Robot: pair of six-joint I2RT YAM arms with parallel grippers.
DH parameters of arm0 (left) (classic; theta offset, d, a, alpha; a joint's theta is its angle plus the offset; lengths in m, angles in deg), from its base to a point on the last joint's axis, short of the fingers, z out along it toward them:
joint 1: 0 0.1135 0.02 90
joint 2: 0 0 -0.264 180
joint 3: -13.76 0 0.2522 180
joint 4: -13.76 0 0.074 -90
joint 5: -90 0 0 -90
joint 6: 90 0.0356 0 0
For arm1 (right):
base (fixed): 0 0 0 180
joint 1: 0 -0.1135 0.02 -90
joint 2: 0 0 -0.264 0
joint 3: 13.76 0 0.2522 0
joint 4: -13.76 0 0.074 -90
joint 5: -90 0 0 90
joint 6: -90 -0.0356 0 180
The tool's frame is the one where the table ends.
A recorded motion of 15 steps. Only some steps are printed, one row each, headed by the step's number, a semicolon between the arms.
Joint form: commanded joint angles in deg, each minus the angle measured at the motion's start. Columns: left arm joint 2, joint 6, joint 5, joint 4, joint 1, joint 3; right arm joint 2, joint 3, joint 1, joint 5, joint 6, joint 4.
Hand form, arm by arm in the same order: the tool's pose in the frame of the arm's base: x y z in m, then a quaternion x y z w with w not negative. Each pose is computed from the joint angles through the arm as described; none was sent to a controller.
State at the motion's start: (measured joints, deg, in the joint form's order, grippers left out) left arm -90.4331 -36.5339 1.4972 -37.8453 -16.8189 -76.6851; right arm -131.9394 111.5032 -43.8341 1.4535 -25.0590 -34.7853
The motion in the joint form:
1: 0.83 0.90 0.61 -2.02 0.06 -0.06; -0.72 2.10 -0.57 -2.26 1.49 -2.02
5: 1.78 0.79 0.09 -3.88 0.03 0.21; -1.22 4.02 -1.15 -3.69 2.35 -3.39
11: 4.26 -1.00 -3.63 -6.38 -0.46 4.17; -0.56 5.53 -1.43 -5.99 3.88 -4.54
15: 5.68 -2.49 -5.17 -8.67 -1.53 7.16; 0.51 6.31 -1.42 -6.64 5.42 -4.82
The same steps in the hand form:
1: 0.3228 -0.0958 0.2943 -0.16114 0.93361 -0.12543 0.29441; 0.3658 0.3576 0.1937 -0.17082 0.94054 0.15850 0.24714
5: 0.3167 -0.0945 0.2958 -0.16078 0.93702 -0.12529 0.28363; 0.3644 0.3622 0.1984 -0.17897 0.93875 0.14819 0.25447
11: 0.2983 -0.0942 0.2846 -0.16388 0.94675 -0.14318 0.23729; 0.3635 0.3628 0.2112 -0.18700 0.93396 0.13401 0.27348
15: 0.2839 -0.0966 0.2735 -0.16623 0.95492 -0.14437 0.19911; 0.3630 0.3617 0.2244 -0.19622 0.92754 0.13285 0.28899

